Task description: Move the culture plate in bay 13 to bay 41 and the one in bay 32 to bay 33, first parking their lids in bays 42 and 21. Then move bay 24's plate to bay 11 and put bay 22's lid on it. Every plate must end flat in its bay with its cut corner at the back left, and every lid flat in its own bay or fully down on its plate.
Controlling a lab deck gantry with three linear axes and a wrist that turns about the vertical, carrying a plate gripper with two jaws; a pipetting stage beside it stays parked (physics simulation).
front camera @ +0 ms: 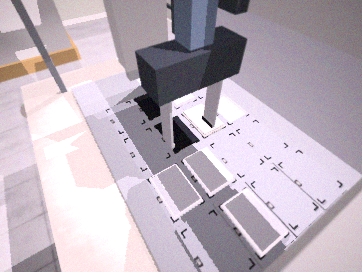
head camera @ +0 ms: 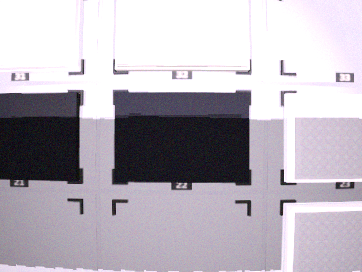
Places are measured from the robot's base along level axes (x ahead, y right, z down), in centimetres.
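Where they show: gripper, fingertip midpoint: [front camera: 189, 132]; robot's base, link origin: [front camera: 106, 110].
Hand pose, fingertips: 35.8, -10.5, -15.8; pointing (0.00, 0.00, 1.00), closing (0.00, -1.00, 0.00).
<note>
Things, the pixels of their top centre, and the offset from my fingertips, as dx, dy, dz. "pt": a spot on its surface instead.
- dark lid, top centre: [head camera: 181, 137] [front camera: 176, 131] -13.0, -4.5, +15.0
- dark flat piece, top centre: [head camera: 13, 136] [front camera: 152, 103] -29.4, -4.5, +15.0
- pale plate, top centre: [head camera: 182, 21] [front camera: 203, 117] -13.0, -15.2, +14.3
- pale thin piece, top centre: [front camera: 226, 107] -13.0, -25.9, +15.0
- bay 13, surface spot: [head camera: 325, 245] pt +0.6, +5.7, +14.3
- bay 24, surface spot: [front camera: 255, 220] pt +20.4, -4.3, +12.9
- rimmed plate, top centre: [head camera: 355, 138] [front camera: 208, 168] +3.4, -4.5, +14.3
- white piece, top centre: [head camera: 12, 25] [front camera: 177, 92] -29.4, -15.2, +14.3
My gripper [front camera: 190, 138] hangs over the deck in the front view, its two jaws apart and empty, appearing astride bay 22; its height is hard to judge. A dark lid [front camera: 176, 134] [head camera: 181, 145] lies flat in bay 22. Another dark flat piece [front camera: 147, 106] [head camera: 37, 145] lies in bay 21. A pale plate [front camera: 192, 114] [head camera: 181, 32] is in bay 32. A pale thin piece [front camera: 235, 109] lies in bay 42. Rimmed plates are in bay 13 [front camera: 177, 190] [head camera: 325, 245] and bay 24 [front camera: 255, 220]. Bay 41 is mostly hidden behind a jaw. Glare hides cut corners.
Another rimmed plate [front camera: 208, 172] [head camera: 327, 150] sits in bay 23, close beside bay 13's. A white piece [head camera: 35, 32] is in bay 31. A grey upright block [front camera: 137, 37] stands behind the gripper, and a thin dark pole [front camera: 42, 47] rises at the left.
</note>
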